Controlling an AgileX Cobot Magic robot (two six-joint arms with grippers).
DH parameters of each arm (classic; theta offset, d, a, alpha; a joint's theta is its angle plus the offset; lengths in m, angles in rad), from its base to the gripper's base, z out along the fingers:
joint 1: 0 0.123 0 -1.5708
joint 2: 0.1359 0 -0.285 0
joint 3: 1.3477 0 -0.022 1.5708
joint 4: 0 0.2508 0 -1.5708
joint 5: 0 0 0.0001 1.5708
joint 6: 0 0.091 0 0
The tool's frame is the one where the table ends.
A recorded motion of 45 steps. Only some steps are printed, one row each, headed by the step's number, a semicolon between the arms.
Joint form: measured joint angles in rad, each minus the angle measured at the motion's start. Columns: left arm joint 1, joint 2, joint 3, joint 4, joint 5, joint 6; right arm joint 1, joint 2, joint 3, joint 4, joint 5, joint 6.
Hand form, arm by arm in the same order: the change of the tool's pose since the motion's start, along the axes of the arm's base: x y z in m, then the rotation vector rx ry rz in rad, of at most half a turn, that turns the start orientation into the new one. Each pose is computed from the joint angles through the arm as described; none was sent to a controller.
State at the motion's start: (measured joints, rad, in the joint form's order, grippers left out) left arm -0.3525 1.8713 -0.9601 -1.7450 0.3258 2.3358; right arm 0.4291 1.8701 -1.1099 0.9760 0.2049 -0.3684
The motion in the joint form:
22: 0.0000 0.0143 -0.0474 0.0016 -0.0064 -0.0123; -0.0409 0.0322 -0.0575 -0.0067 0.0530 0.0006
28: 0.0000 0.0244 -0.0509 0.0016 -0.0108 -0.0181; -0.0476 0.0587 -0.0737 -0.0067 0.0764 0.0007
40: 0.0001 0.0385 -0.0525 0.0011 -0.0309 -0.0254; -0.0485 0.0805 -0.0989 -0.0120 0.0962 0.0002
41: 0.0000 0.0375 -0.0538 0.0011 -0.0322 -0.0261; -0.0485 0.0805 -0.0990 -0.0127 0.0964 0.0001
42: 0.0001 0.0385 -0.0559 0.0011 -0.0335 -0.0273; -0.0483 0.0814 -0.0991 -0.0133 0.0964 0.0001
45: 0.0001 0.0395 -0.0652 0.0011 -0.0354 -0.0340; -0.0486 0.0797 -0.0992 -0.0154 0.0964 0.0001
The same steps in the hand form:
22: 0.0107 -0.0033 0.0064 -0.0124 -0.0254 0.0112; 0.0155 -0.0069 0.0014 0.0183 0.0130 -0.0026
28: 0.0119 -0.0034 0.0033 -0.0101 -0.0166 0.0179; 0.0192 -0.0065 -0.0055 0.0203 0.0394 0.0057
40: 0.0134 -0.0021 -0.0023 0.0047 -0.0028 0.0368; 0.0236 -0.0037 -0.0081 0.0222 0.0487 0.0213
41: 0.0137 -0.0021 -0.0016 0.0045 -0.0047 0.0381; 0.0236 -0.0037 -0.0081 0.0217 0.0485 0.0219
42: 0.0142 -0.0021 -0.0015 0.0043 -0.0053 0.0399; 0.0236 -0.0036 -0.0084 0.0209 0.0491 0.0224
45: 0.0163 -0.0027 0.0004 -0.0010 -0.0097 0.0456; 0.0236 -0.0038 -0.0077 0.0200 0.0468 0.0234

